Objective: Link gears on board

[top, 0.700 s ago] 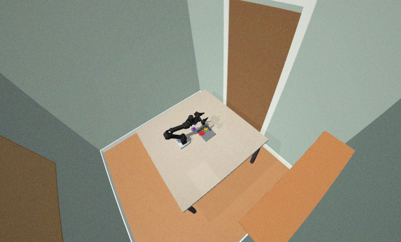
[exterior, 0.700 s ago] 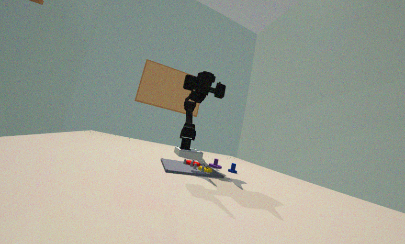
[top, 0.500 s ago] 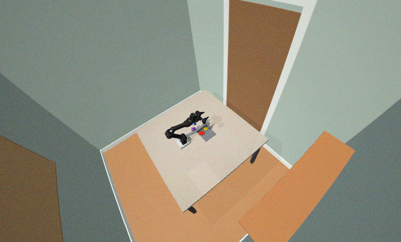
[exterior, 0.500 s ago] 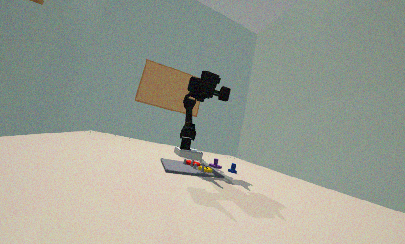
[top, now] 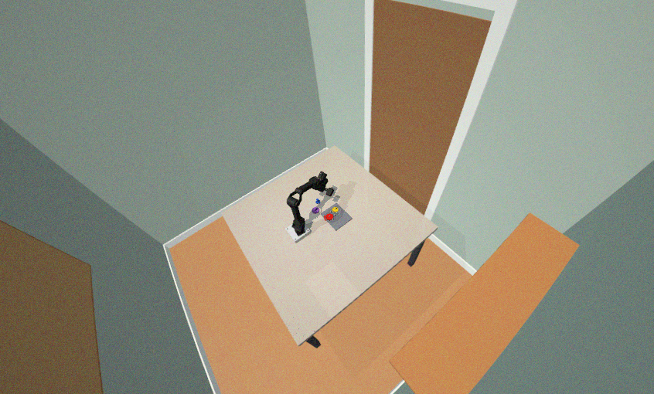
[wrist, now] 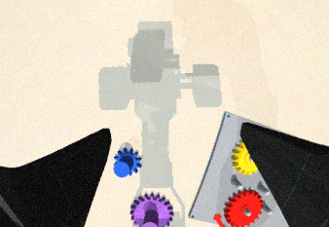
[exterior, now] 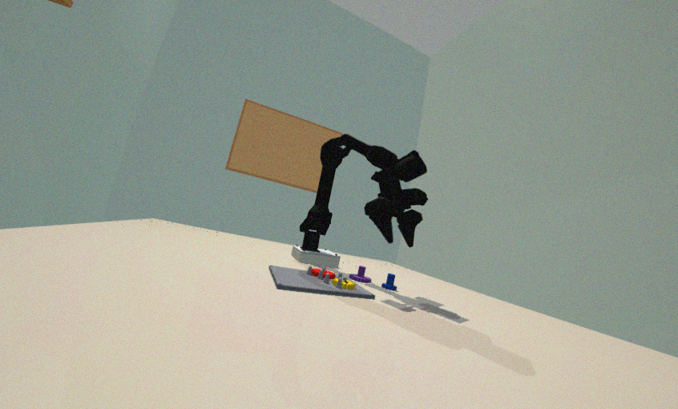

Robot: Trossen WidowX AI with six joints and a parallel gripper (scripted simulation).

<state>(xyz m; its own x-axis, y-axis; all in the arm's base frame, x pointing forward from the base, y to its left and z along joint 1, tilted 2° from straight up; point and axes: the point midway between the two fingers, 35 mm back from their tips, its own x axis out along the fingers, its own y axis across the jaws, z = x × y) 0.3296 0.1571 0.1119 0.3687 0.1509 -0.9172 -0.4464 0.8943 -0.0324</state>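
The blue gear is 7 cm behind my gripper tip, 3 cm to the left of it and 11 cm below it. From my gripper tip the other things lie so: purple gear 13 cm behind, 3 cm to the right, 11 cm below; then red gear 7 cm behind, 16 cm to the right, 11 cm below; then yellow gear 13 cm to the right, 11 cm below.
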